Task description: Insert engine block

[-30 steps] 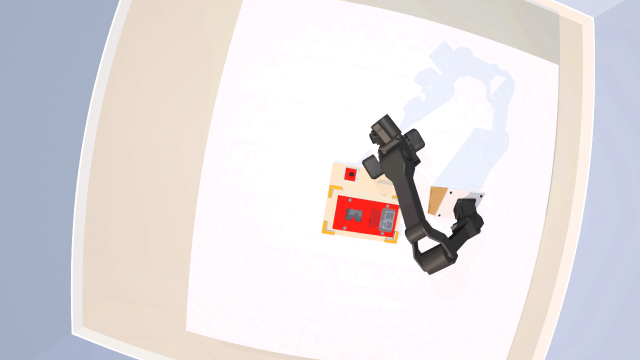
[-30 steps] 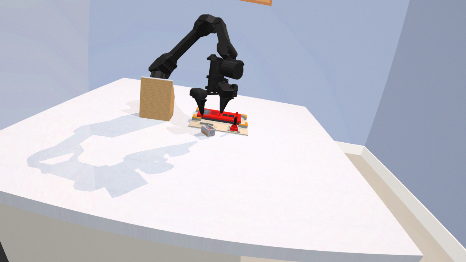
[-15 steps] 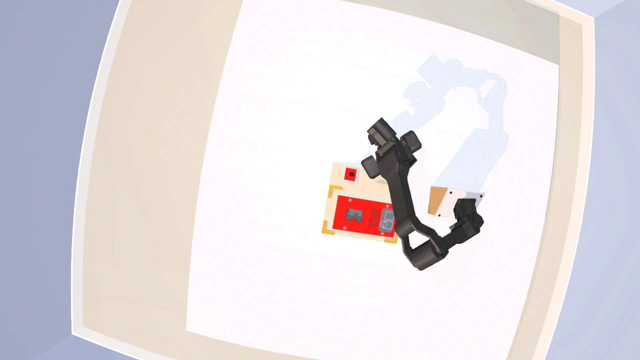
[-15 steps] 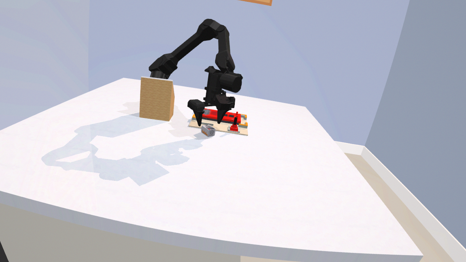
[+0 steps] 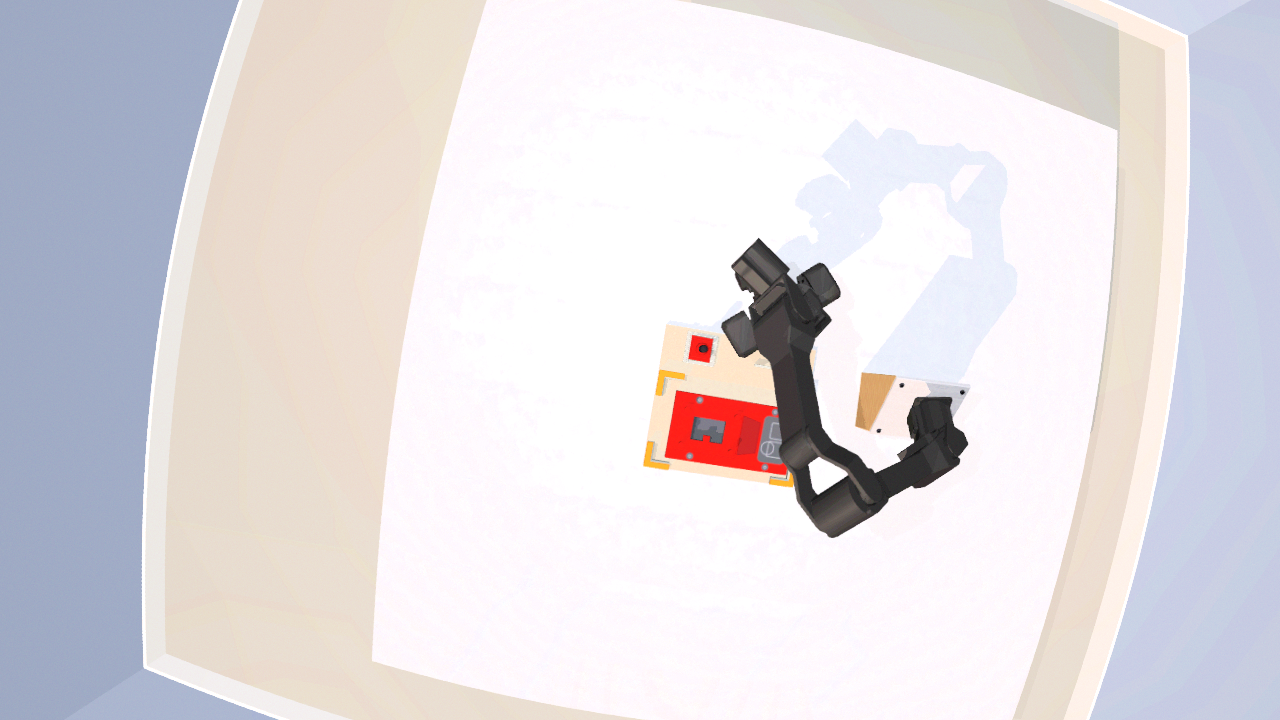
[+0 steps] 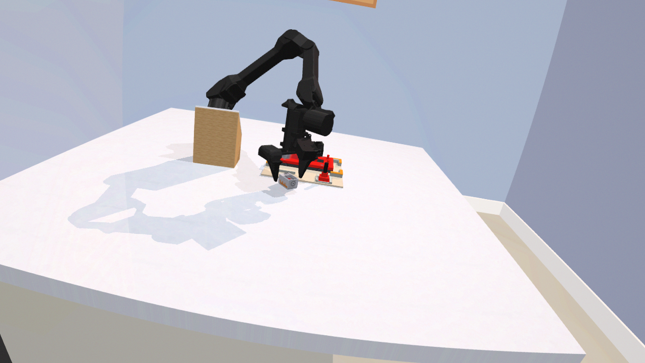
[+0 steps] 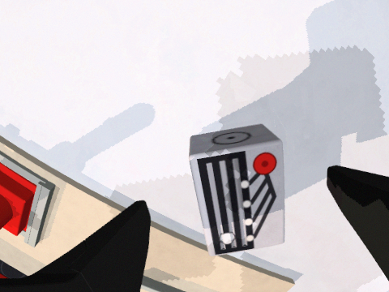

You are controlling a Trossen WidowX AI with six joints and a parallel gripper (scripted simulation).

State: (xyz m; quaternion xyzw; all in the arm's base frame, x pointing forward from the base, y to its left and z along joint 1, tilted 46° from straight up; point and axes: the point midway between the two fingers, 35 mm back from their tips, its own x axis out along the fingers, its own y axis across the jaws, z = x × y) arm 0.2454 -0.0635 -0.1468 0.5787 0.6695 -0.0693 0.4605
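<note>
Now: the grey engine block 1 cm below my gripper tip. Also, from my gripper tip: tan board 17 cm to the left, 7 cm ahead, 1 cm below.
</note>
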